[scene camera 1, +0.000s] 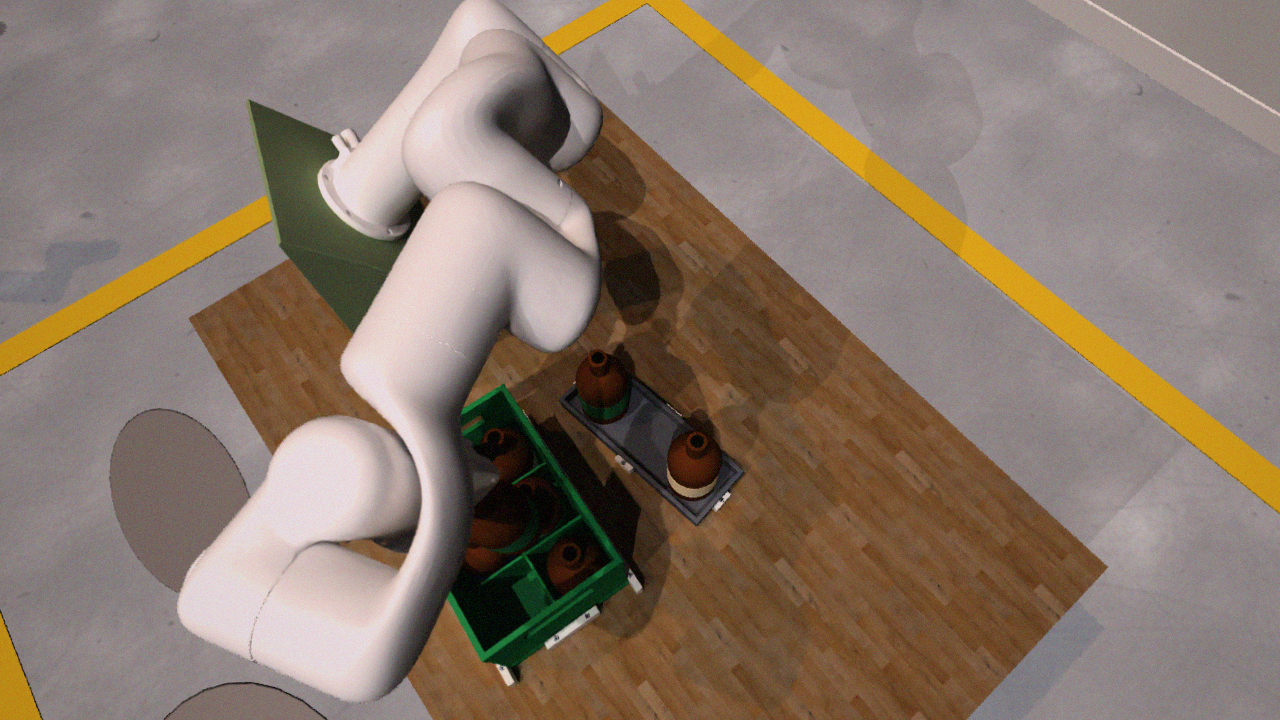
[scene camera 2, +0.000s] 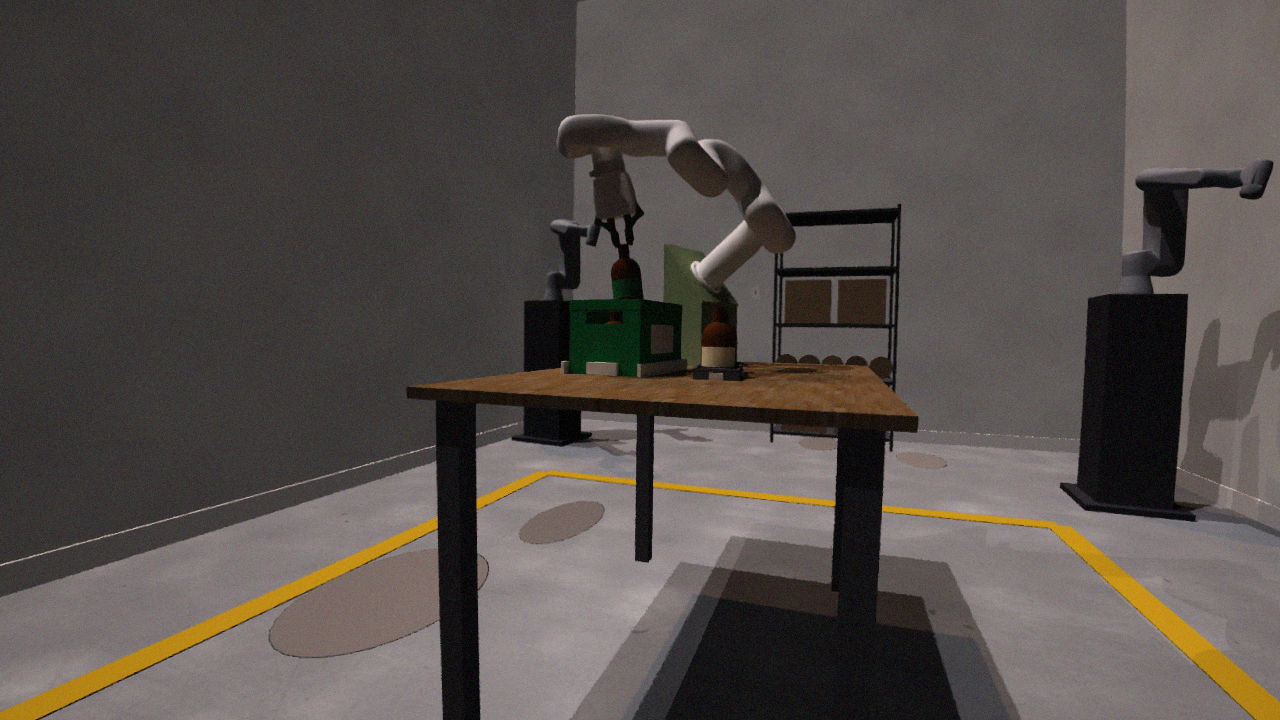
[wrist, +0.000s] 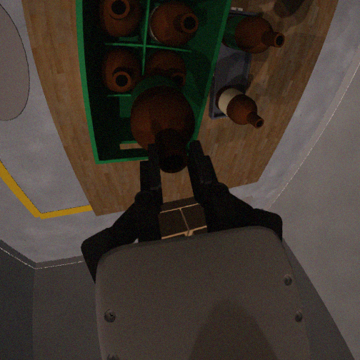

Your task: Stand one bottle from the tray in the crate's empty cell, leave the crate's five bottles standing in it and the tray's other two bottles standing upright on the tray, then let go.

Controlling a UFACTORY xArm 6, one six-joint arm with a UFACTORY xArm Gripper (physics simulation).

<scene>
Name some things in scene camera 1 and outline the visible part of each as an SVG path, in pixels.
My gripper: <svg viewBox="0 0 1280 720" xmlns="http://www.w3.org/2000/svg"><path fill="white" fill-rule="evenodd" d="M415 535L405 538L370 540L388 550L408 554ZM495 440L473 447L473 442L464 438L473 473L474 507L483 498L488 498L492 495L490 491L500 479L500 472L492 462L503 449Z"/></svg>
A cream-label bottle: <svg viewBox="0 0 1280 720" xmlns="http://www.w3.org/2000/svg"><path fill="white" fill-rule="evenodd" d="M688 431L676 437L669 447L667 454L667 483L677 497L686 501L699 501L708 497L715 489L722 464L722 453L718 443L710 435L701 431Z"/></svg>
A green-label bottle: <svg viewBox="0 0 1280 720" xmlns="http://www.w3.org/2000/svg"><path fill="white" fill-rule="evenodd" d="M596 349L590 352L588 357L579 365L575 381L581 406L586 417L597 424L607 425L619 421L628 411L629 389L627 373L623 364L616 357L606 354L603 350Z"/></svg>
A cream-label bottle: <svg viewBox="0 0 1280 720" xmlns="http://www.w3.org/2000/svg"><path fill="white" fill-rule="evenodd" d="M479 443L480 445L495 440L503 449L492 463L499 470L500 479L510 483L540 465L527 438L515 429L492 428L485 433Z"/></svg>
</scene>
